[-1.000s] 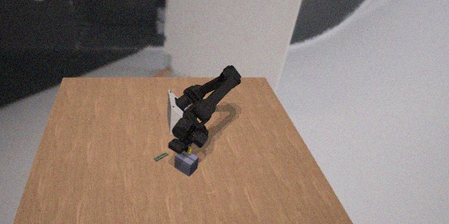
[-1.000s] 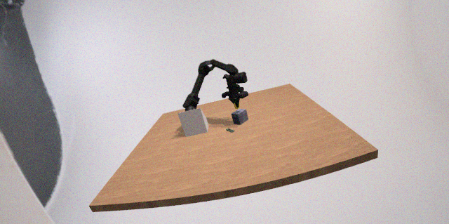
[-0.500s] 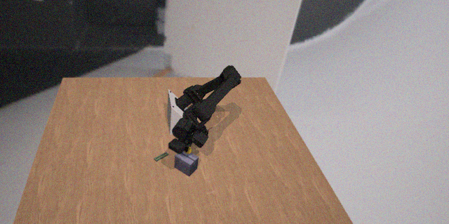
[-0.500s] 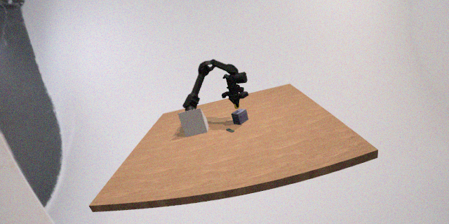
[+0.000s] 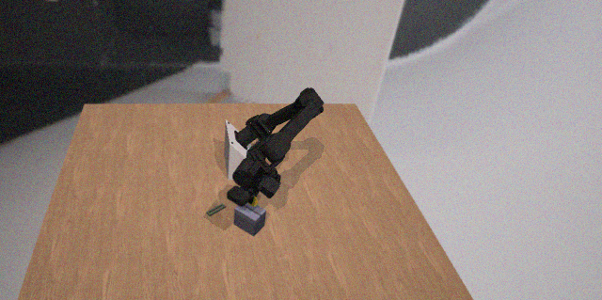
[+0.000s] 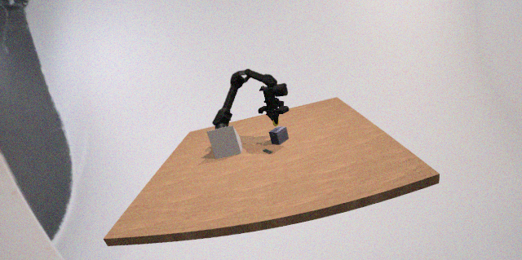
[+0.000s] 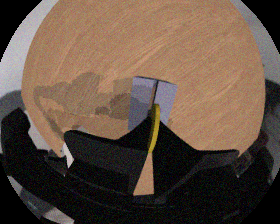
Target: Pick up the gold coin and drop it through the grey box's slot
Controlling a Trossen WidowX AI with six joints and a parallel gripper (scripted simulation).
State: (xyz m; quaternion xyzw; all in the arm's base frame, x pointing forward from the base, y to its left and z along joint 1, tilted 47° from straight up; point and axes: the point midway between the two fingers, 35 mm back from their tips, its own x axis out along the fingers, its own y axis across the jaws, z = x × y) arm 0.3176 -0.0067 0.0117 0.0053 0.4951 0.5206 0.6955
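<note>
Right now the gold coin is 1 cm above my gripper tip.
</note>
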